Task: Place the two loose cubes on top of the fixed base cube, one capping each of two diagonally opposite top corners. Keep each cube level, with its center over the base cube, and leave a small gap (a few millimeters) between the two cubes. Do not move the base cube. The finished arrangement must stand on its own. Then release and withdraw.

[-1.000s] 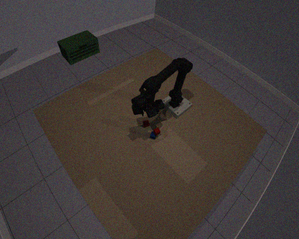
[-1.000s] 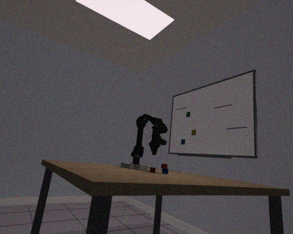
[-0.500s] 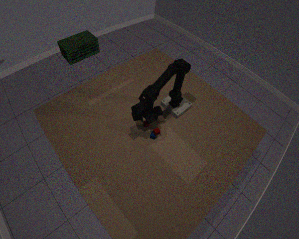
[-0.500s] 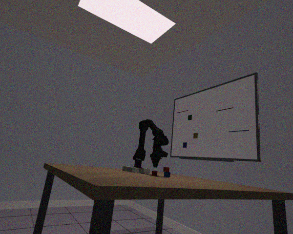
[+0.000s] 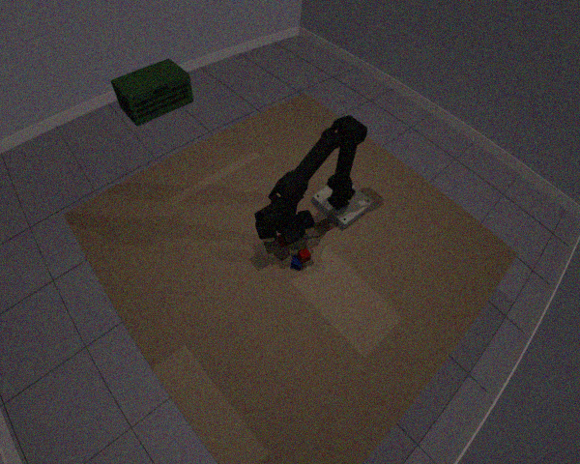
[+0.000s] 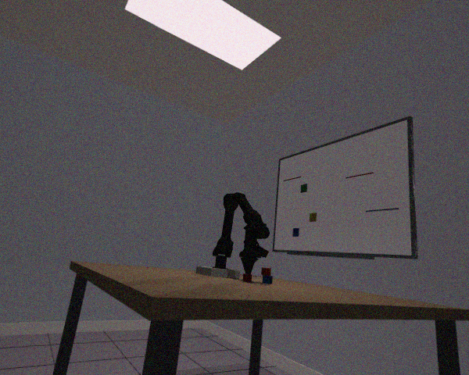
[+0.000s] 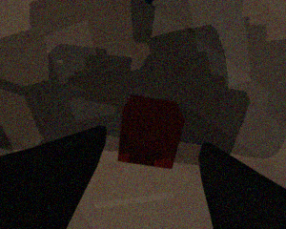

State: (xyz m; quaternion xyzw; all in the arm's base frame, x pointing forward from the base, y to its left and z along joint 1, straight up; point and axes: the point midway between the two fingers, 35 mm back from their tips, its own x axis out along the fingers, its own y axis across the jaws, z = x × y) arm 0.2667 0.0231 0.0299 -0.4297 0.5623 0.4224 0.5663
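Right now my gripper tip is 10 cm to the right of the blue cube, 2 cm above it and 1 cm short of it.
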